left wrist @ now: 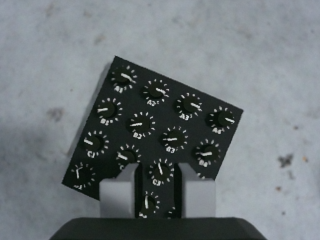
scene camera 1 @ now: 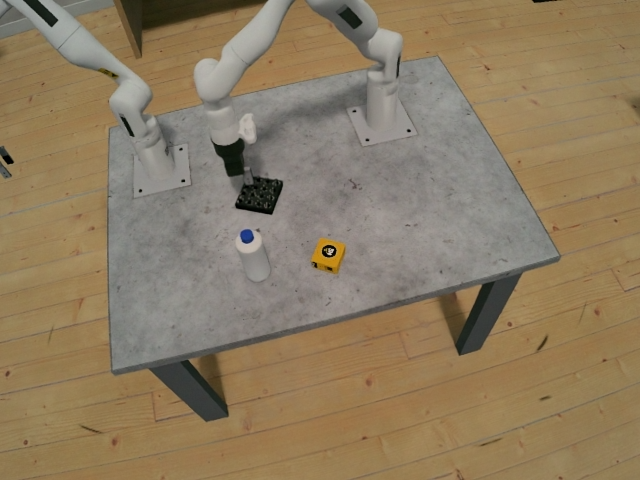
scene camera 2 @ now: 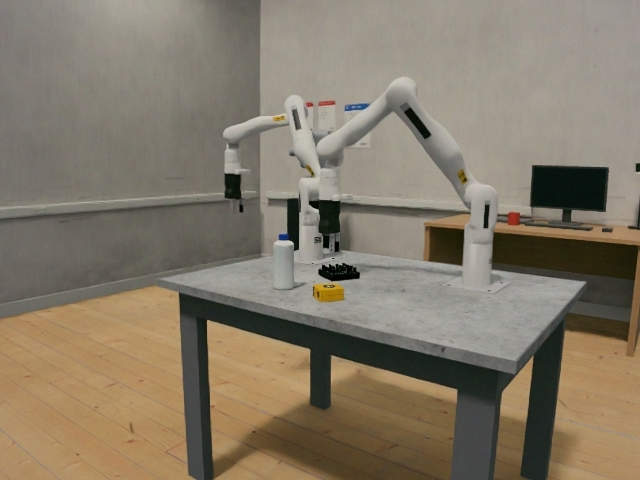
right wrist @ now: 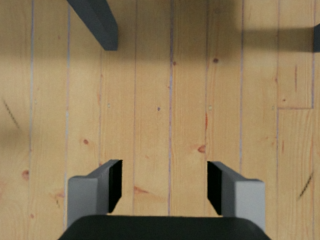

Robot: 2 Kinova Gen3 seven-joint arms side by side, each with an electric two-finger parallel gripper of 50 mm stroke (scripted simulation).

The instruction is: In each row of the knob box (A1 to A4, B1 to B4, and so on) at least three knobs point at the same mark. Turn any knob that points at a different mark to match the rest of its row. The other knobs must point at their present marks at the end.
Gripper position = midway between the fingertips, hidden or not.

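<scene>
My left gripper (scene camera 1: 249,179) is visible to me, and I find the same gripper in the left wrist view (left wrist: 158,182) and again in scene camera 2 (scene camera 2: 334,251). I can see my right gripper (right wrist: 164,178). There is also a white bottle (scene camera 2: 283,248), though in the left wrist view the bottle is out of frame, and in the right wrist view it is out of frame as well.
</scene>
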